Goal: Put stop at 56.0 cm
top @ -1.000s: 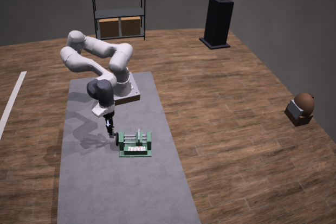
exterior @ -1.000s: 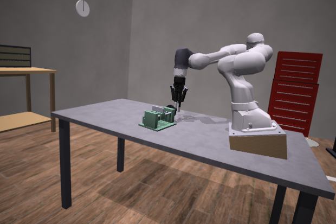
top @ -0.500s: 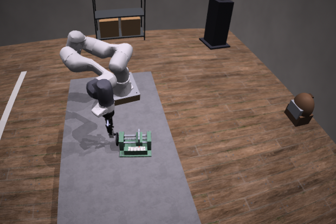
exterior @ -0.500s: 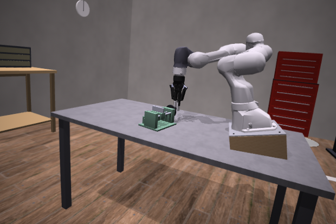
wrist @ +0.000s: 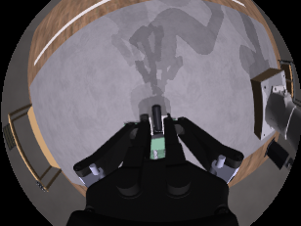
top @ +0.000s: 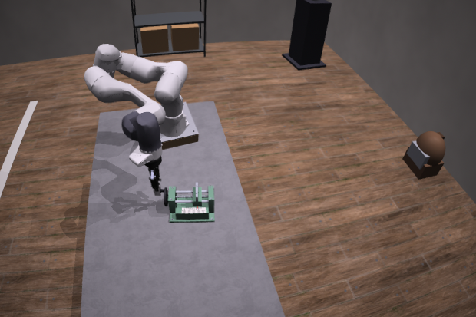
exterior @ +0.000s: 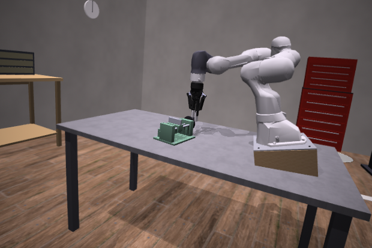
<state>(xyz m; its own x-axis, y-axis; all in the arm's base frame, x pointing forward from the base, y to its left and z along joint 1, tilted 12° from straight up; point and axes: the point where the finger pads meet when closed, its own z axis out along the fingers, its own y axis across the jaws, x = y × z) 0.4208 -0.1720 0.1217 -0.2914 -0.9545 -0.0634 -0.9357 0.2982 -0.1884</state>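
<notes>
Now: the black handwheel 1 cm ahead of my hand, 2 cm to the left of it and 2 cm below it. Round my hand: stop carriage 8 cm ahead, 16 cm to the left, 3 cm below.
</notes>
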